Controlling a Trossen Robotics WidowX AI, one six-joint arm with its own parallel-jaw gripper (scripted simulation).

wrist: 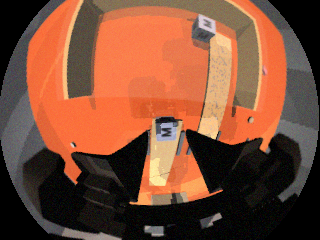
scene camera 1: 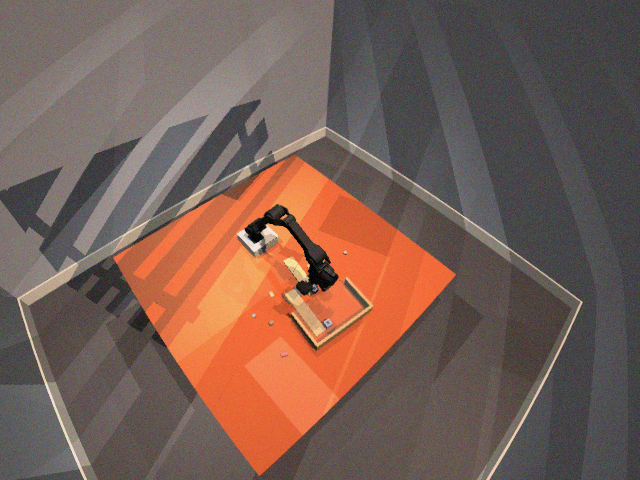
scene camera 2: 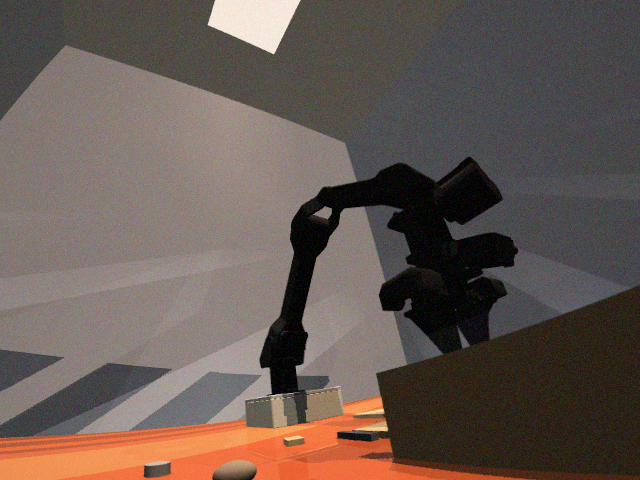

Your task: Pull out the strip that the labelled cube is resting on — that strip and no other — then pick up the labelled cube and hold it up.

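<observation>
My gripper is what I see at (wrist: 167, 133), and there's a strip (wrist: 162, 152) as well.
</observation>
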